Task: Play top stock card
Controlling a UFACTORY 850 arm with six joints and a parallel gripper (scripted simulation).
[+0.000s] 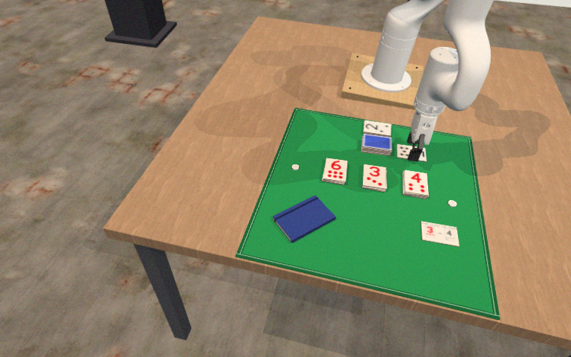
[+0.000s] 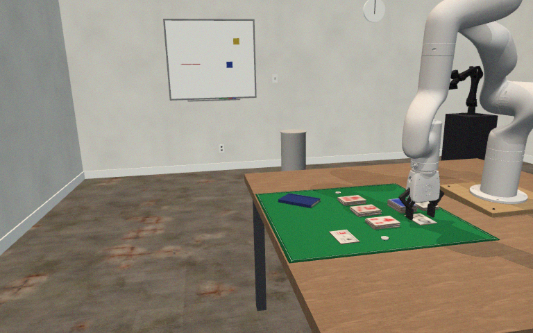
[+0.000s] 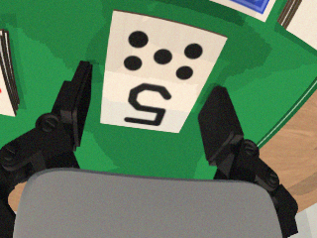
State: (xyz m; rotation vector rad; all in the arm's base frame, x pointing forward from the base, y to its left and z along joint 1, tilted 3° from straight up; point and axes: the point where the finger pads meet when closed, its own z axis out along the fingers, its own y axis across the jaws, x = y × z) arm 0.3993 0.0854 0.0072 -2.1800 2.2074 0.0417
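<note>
Now: hand 20 mm above the black 5 card. The rest, counted from my hand: green card cloth: 170 mm ahead, 120 mm to the right, 30 mm below; then small reference card: 300 mm ahead, 60 mm to the left, 20 mm below; then black 2: 90 mm behind, 110 mm to the right, 10 mm below.
</note>
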